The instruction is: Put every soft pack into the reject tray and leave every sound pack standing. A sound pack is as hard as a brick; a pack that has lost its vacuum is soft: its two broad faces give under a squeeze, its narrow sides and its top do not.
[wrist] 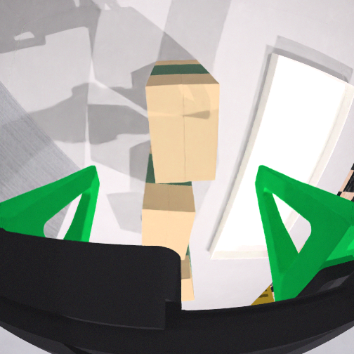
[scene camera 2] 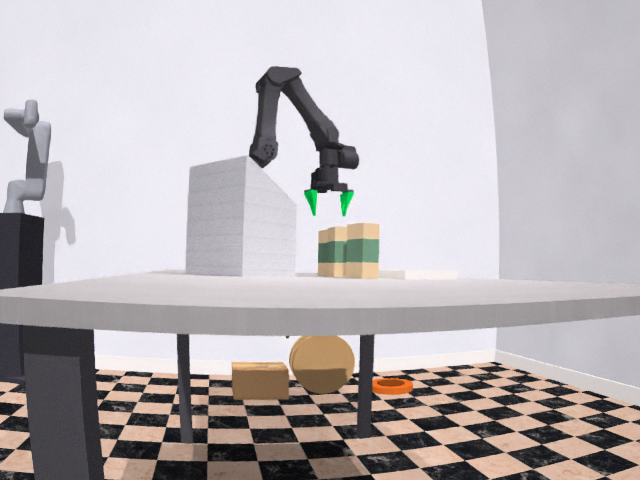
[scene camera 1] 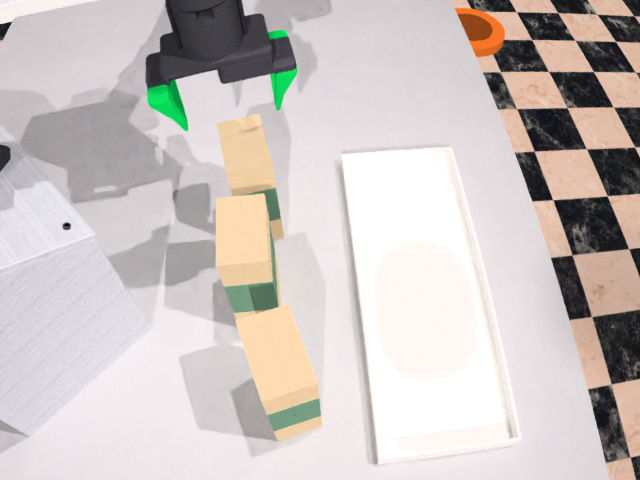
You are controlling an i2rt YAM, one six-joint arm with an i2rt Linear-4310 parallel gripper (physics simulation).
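Places are measured from the arm's base along level axes (x down, y ahead, z right), in centimetres.
Pixels of known places: gripper, fingertip midpoint: (scene camera 2: 329, 215) (scene camera 1: 231, 116); arm's base at its link origin: (scene camera 2: 242, 185).
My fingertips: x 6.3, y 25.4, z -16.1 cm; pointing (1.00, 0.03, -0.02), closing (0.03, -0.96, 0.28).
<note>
For each thing: its middle in the pictures, then the offset to it from my fingertips.
- far pack at the middle of its body: (scene camera 1: 251, 182) (scene camera 2: 330, 253) dx +11.4, dy +0.6, dz -0.3 cm
- middle pack at the middle of its body: (scene camera 1: 250, 265) (scene camera 2: 339, 252) dx +11.4, dy +2.1, dz +11.0 cm
- white tray at the middle of its body: (scene camera 1: 422, 285) (scene camera 2: 402, 273) dx +17.3, dy +21.1, dz +9.4 cm
Three tan packs with green bands stand upright in a row. The far pack (scene camera 1: 248, 160) (scene camera 2: 322, 252) (wrist: 184, 145) has a crease in its top. The middle pack (scene camera 1: 240, 232) (scene camera 2: 337, 251) (wrist: 167, 227) partly hides it in scene camera 1. The near pack (scene camera 1: 279, 351) (scene camera 2: 363, 250) (wrist: 187, 290) is turned slightly and partly hidden in the wrist view. My green-fingered gripper (scene camera 1: 233, 119) (scene camera 2: 329, 214) (wrist: 176, 174) is wide open and empty, above pack height at the far end of the row. No pack lies in the white tray (scene camera 1: 360, 310) (scene camera 2: 430, 274) (wrist: 295, 125). Softness cannot be seen.
A tall grey block (scene camera 1: 77, 320) (scene camera 2: 242, 222) stands to the left of the row, and the tray lies to its right. The table's edge (scene camera 2: 320, 320) faces scene camera 2. An orange ring (scene camera 1: 493, 43) (scene camera 2: 392, 391) lies on the chequered floor.
</note>
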